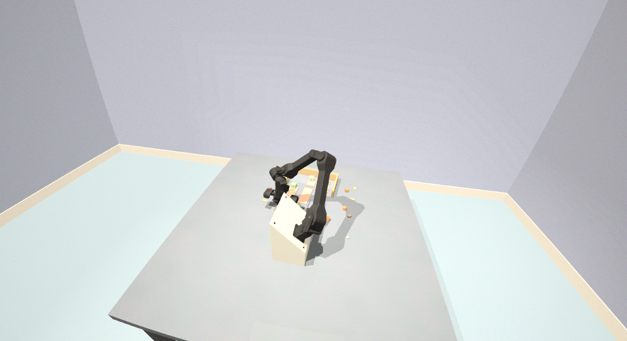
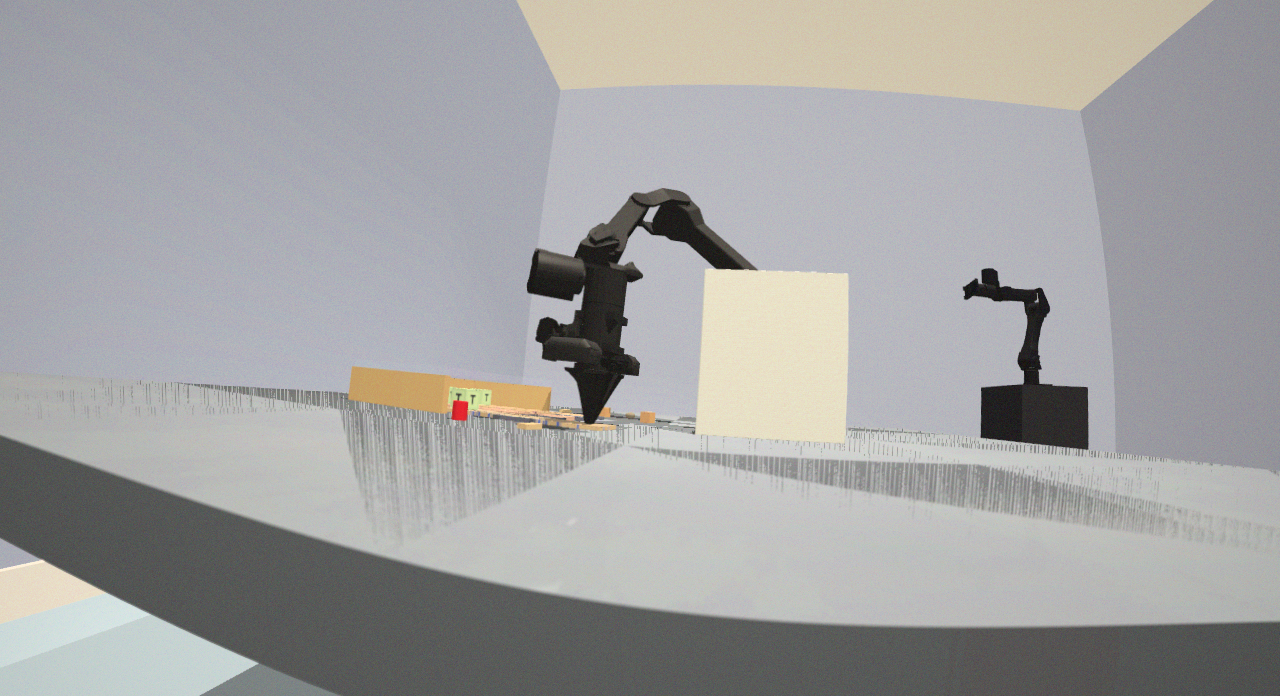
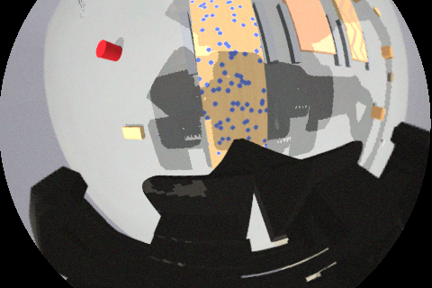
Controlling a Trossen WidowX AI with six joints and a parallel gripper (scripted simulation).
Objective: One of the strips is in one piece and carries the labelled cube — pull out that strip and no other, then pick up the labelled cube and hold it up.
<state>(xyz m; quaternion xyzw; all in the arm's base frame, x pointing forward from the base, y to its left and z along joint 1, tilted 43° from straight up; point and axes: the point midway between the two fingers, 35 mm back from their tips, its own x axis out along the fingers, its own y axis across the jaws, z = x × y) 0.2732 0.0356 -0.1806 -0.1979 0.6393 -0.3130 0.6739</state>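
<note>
Right now my gripper tip is 130 mm short of the red block, 100 mm to the right of it and 10 mm below it.
</note>
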